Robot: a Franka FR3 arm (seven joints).
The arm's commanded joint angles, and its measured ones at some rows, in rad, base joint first. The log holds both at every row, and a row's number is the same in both.
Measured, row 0:
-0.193 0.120 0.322 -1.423 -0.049 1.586 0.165
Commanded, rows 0 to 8:
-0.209 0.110 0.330 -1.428 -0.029 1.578 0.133
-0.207 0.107 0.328 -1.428 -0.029 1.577 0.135
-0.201 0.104 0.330 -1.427 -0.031 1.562 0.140
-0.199 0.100 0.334 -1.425 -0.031 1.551 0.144
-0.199 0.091 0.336 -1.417 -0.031 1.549 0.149
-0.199 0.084 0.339 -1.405 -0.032 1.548 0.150
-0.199 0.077 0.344 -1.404 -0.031 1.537 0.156
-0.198 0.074 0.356 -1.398 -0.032 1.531 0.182
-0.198 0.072 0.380 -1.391 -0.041 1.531 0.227
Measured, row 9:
-0.193 0.096 0.339 -1.406 -0.049 1.559 0.165
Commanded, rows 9 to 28:
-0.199 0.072 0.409 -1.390 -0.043 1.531 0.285
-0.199 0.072 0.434 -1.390 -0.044 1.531 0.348
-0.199 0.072 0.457 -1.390 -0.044 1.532 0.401
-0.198 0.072 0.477 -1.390 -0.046 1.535 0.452
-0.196 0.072 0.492 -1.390 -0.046 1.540 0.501
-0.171 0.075 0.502 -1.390 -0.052 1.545 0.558
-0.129 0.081 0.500 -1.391 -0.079 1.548 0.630
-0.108 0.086 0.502 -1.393 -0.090 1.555 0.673
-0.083 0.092 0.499 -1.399 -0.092 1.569 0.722
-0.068 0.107 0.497 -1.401 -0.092 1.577 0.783
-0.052 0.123 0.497 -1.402 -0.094 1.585 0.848
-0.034 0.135 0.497 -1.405 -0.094 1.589 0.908
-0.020 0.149 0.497 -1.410 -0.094 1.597 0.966
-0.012 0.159 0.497 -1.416 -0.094 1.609 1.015
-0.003 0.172 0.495 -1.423 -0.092 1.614 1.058
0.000 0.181 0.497 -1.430 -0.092 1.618 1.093
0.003 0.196 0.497 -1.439 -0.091 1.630 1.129
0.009 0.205 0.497 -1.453 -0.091 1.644 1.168
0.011 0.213 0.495 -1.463 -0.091 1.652 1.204
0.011 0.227 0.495 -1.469 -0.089 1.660 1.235
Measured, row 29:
0.004 0.201 0.497 -1.440 -0.077 1.619 1.127
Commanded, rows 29 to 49:
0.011 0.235 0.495 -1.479 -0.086 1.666 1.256
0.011 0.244 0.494 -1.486 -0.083 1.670 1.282
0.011 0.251 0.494 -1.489 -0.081 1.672 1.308
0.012 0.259 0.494 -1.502 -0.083 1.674 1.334
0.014 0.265 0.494 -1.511 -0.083 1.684 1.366
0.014 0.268 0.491 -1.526 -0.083 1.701 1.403
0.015 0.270 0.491 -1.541 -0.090 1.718 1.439
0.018 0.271 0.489 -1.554 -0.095 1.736 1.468
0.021 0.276 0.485 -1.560 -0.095 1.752 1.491
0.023 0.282 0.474 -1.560 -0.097 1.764 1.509
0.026 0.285 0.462 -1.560 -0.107 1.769 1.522
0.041 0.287 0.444 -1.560 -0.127 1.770 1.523
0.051 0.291 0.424 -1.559 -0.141 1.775 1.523
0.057 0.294 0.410 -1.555 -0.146 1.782 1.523
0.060 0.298 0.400 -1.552 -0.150 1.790 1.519
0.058 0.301 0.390 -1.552 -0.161 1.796 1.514
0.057 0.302 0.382 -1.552 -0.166 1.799 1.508
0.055 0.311 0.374 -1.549 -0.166 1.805 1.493
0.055 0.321 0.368 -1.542 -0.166 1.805 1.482
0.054 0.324 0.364 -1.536 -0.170 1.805 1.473
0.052 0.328 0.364 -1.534 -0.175 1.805 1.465
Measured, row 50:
0.049 0.306 0.373 -1.548 -0.146 1.785 1.488
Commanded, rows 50 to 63:
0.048 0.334 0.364 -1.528 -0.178 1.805 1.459
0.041 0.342 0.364 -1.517 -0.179 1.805 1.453
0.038 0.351 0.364 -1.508 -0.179 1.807 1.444
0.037 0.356 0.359 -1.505 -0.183 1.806 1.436
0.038 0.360 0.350 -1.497 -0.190 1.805 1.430
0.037 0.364 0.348 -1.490 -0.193 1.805 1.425
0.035 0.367 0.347 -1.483 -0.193 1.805 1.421
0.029 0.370 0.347 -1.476 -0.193 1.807 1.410
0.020 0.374 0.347 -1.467 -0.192 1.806 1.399
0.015 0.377 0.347 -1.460 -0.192 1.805 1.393
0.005 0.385 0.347 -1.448 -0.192 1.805 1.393
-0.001 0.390 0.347 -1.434 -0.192 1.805 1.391
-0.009 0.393 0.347 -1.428 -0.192 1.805 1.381
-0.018 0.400 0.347 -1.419 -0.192 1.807 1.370
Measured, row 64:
0.017 0.363 0.333 -1.470 -0.177 1.795 1.413
